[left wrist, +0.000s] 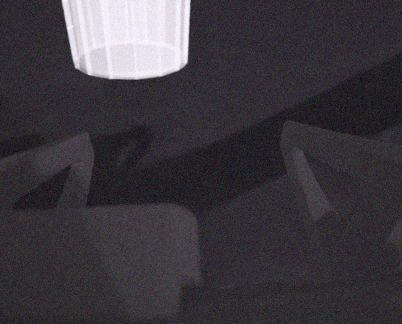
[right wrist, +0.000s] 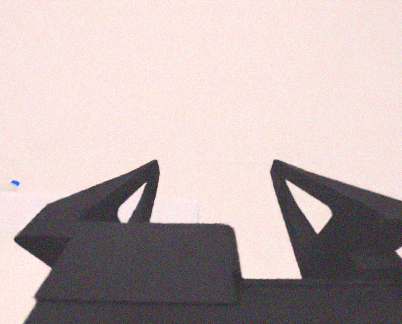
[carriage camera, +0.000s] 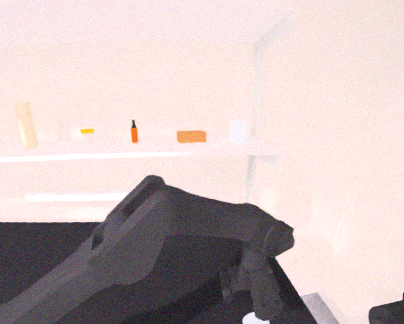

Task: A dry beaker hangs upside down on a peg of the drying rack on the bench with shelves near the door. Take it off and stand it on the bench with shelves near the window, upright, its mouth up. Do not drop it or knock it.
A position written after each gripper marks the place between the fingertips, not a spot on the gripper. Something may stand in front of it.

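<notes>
The robot's left gripper (left wrist: 187,137) is visible, and so is its right gripper (right wrist: 214,165).
</notes>
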